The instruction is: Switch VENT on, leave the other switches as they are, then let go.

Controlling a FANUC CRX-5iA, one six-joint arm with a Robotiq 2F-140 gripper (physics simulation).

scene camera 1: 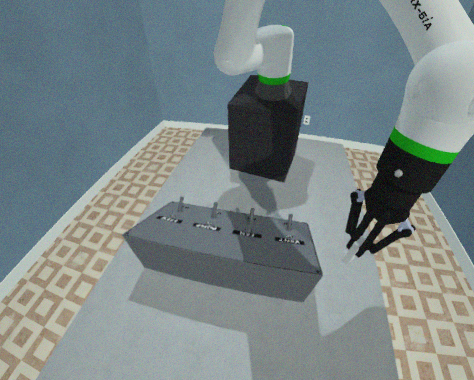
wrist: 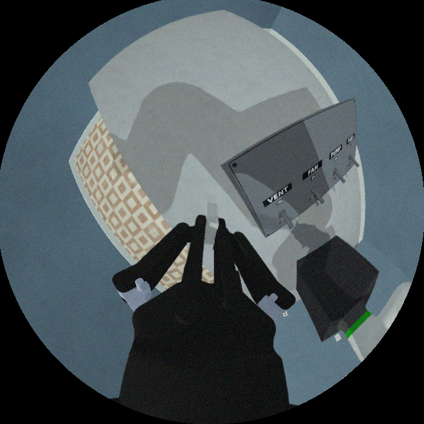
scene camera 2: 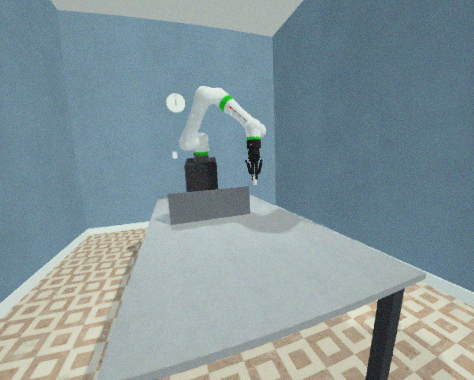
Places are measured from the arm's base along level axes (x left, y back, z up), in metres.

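Pixels of known places: gripper, fingertip midpoint: (scene camera 1: 347, 259) (scene camera 2: 254, 184); arm's base, origin of the base link: (scene camera 1: 273, 91) (scene camera 2: 202, 160).
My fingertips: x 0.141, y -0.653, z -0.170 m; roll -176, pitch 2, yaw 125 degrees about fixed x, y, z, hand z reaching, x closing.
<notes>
Ahead of a thing's pixels: the offset from my fingertips to its top centre. Level surfaces: height alone.
A grey switch box (scene camera 1: 190, 269) (scene camera 2: 210, 206) (wrist: 262, 172) stands on the table. Its top carries the VENT lever @(dy +0.170, dx -0.106, dz -0.051 m) (scene camera 1: 290, 221) (wrist: 286, 220) at one end, then the FAN lever @(dy +0.189, dx -0.225, dz -0.051 m) (scene camera 1: 252, 220) (wrist: 318, 196), the PUMP lever @(dy +0.209, dx -0.343, dz -0.051 m) (scene camera 1: 215, 210) (wrist: 339, 175) and the FEED lever @(dy +0.229, dx -0.461, dz -0.051 m) (scene camera 1: 181, 204) (wrist: 354, 161). All the levers appear to lean alike, away from their name labels, toward the robot base. My gripper (scene camera 1: 355, 250) (scene camera 2: 255, 181) (wrist: 210, 210) is shut and empty, beyond the VENT end of the box, apart from it and above table level. The levers are hidden in scene camera 2.
The black robot pedestal (scene camera 1: 262, 135) (scene camera 2: 201, 175) (wrist: 337, 275) stands behind the box, on the levers' side. The grey table @(dz -0.182 m) (scene camera 1: 190, 345) (scene camera 2: 240, 280) (wrist: 200, 55) carries both. Its long edge runs near the gripper, with patterned floor (scene camera 1: 425, 320) (wrist: 120, 200) beyond.
</notes>
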